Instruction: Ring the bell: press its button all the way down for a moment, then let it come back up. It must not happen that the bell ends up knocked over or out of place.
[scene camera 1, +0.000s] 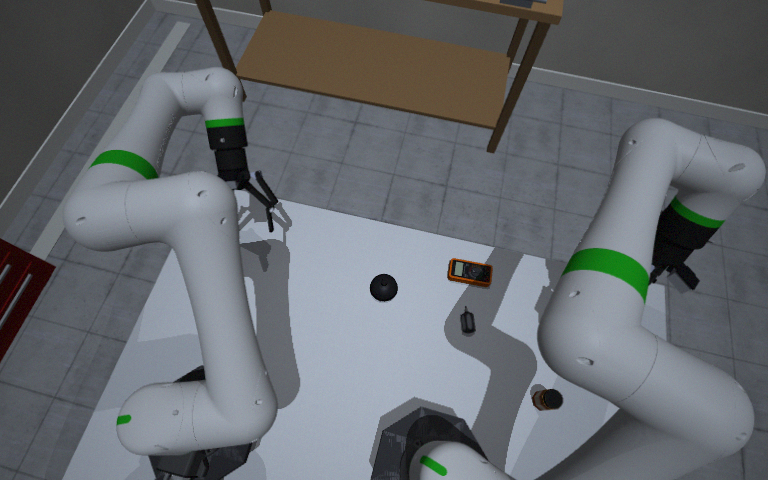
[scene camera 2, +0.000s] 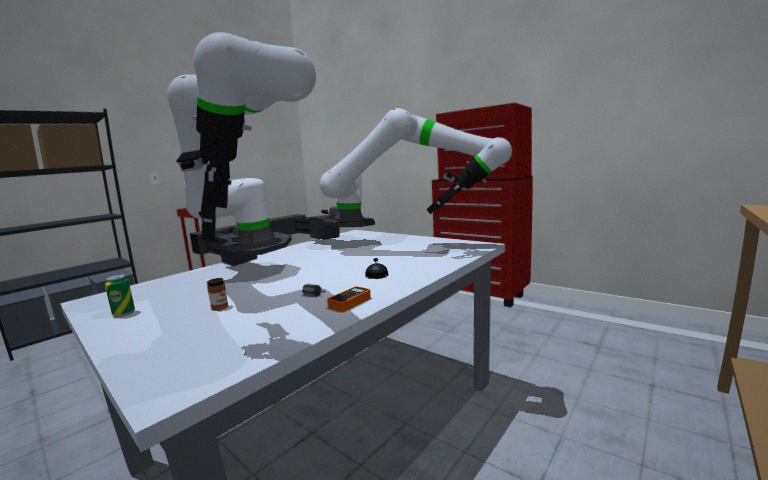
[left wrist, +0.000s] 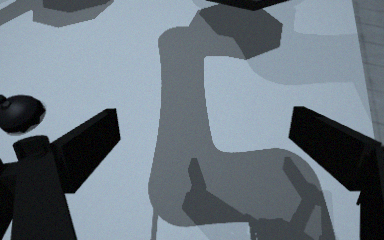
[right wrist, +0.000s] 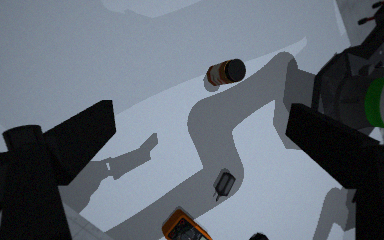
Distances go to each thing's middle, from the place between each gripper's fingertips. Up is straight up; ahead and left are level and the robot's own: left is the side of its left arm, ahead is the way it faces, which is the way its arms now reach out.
Labels:
I see the orange multimeter (scene camera 2: 341, 302) 65 cm to the right of my left hand (scene camera 1: 244, 233), 18 cm below it and 6 cm ahead of it. Round my left hand: green can (scene camera 2: 118, 289) (108 cm to the right, 51 cm behind, 14 cm below); brown jar (right wrist: 231, 71) (88 cm to the right, 27 cm behind, 16 cm below).
I see my right gripper (scene camera 2: 215, 222) 20 cm past the brown jar, 7 cm to the right of it and 25 cm above it. From my right hand the other things lie so: green can: 44 cm behind, 13 cm to the right, 23 cm below; then orange multimeter: 13 cm ahead, 30 cm to the left, 28 cm below.

